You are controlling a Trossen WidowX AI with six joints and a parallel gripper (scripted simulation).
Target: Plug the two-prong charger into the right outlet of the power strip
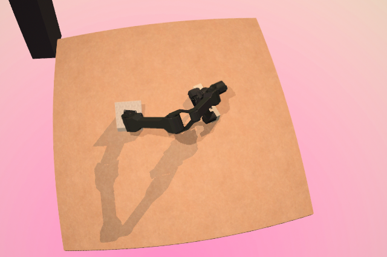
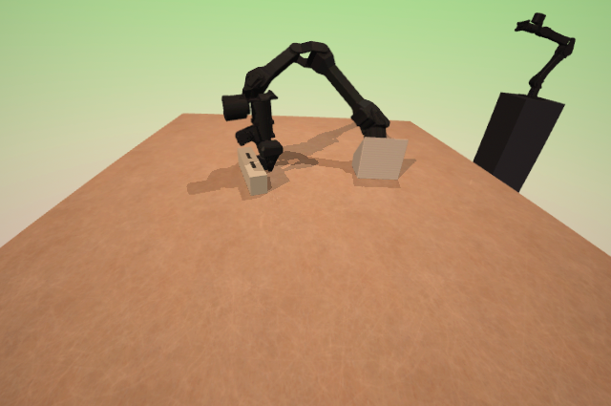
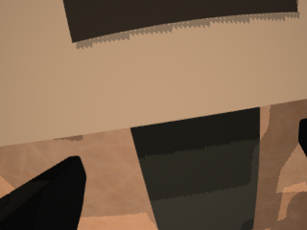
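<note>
My gripper tip is now 2 cm short of the black two-prong charger, 1 cm to the right of it and 1 cm below it.
</note>
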